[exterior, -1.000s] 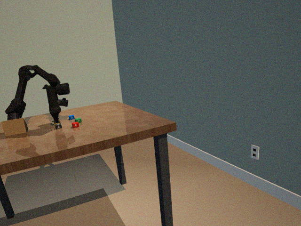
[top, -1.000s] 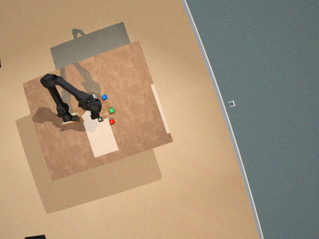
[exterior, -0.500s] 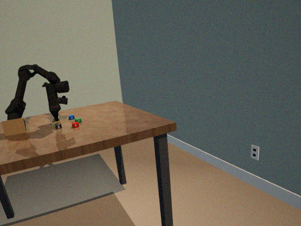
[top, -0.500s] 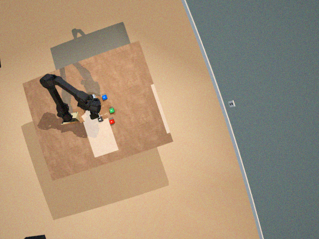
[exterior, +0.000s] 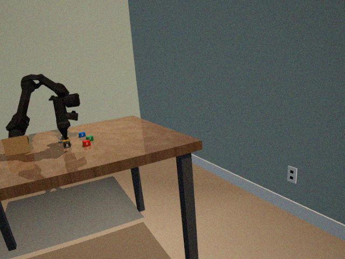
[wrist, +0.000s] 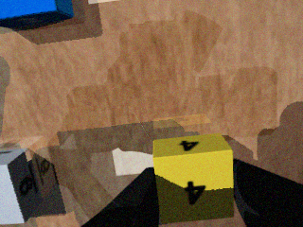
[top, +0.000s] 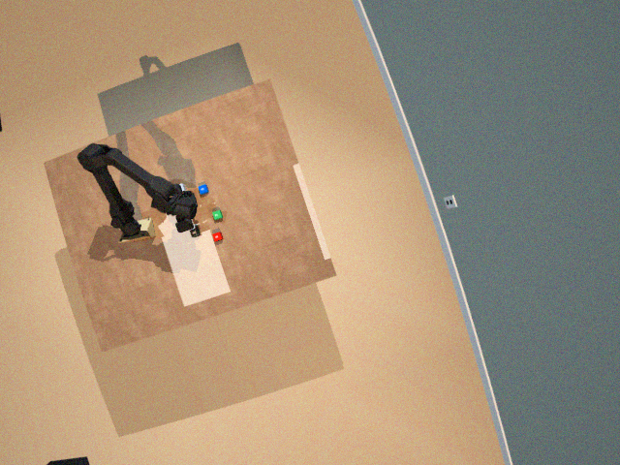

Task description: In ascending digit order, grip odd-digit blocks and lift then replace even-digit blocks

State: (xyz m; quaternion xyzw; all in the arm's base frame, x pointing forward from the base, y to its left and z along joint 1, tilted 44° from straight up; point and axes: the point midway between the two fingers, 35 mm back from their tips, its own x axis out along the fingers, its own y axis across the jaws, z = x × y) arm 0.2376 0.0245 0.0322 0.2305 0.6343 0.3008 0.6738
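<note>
The black block is 1 cm ahead of my gripper tip, 10 cm to the right of it and 1 cm below it. From my gripper tip the other things lie so: yellow block: right at my gripper tip; blue block: 8 cm ahead, 7 cm to the left, 1 cm below; white block: 1 cm behind, 10 cm to the left, 1 cm below.
</note>
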